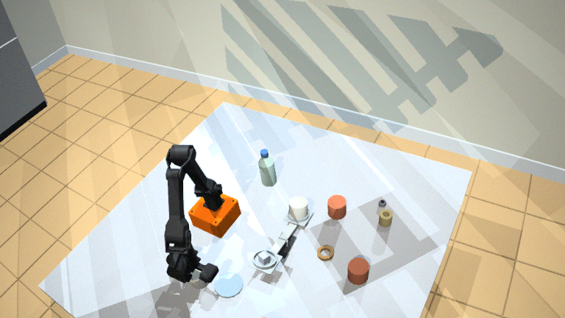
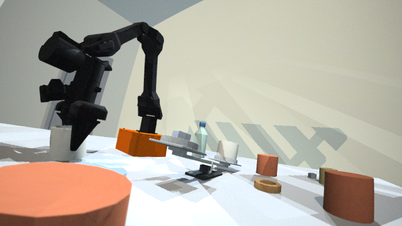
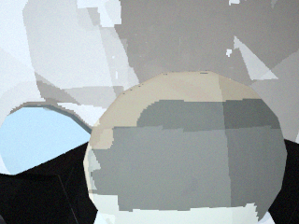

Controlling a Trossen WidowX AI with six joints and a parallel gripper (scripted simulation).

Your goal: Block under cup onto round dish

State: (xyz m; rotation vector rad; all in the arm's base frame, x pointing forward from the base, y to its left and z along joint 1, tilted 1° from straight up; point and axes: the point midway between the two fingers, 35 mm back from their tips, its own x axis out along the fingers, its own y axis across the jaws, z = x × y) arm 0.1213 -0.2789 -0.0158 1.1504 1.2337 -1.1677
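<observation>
The pale grey block is 190 mm ahead of my gripper tip, 150 mm to the left of it and 60 mm above it. Round my gripper tip: pale blue round dish 100 mm ahead, 40 mm to the left, 20 mm below; bottle 530 mm to the left, 90 mm above, 40 mm behind; yellow cylinder 530 mm to the left, 480 mm ahead.
</observation>
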